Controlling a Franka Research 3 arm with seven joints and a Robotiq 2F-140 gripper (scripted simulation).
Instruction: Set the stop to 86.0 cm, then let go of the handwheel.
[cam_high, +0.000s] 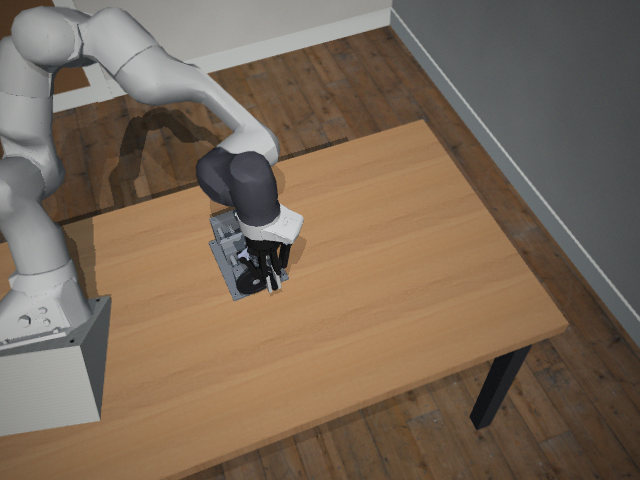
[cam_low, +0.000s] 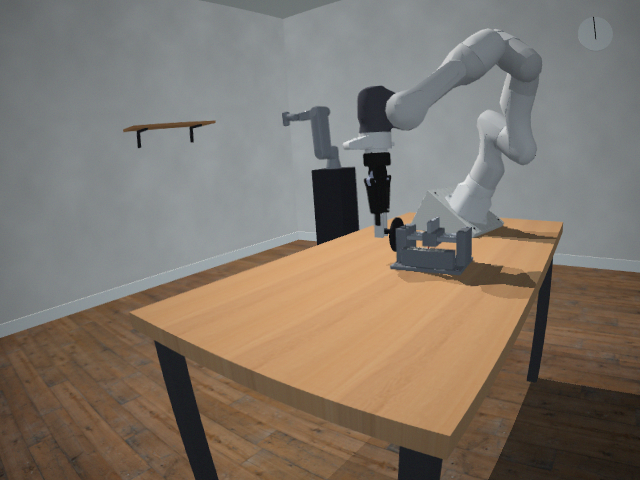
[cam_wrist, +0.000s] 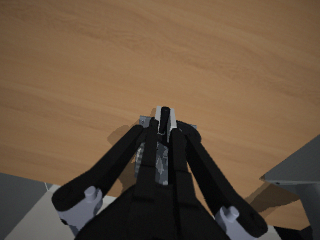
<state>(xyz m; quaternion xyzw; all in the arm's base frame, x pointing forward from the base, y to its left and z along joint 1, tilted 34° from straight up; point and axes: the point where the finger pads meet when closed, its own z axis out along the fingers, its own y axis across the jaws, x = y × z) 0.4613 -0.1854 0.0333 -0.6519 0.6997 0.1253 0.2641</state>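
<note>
Now: the sliding stop block 15 cm to the left of my hand, 2 cm below it and 2 cm behind it. The rest, counted from my hand: black handwheel: 2 cm to the left, 2 cm below, 1 cm behind.
</note>
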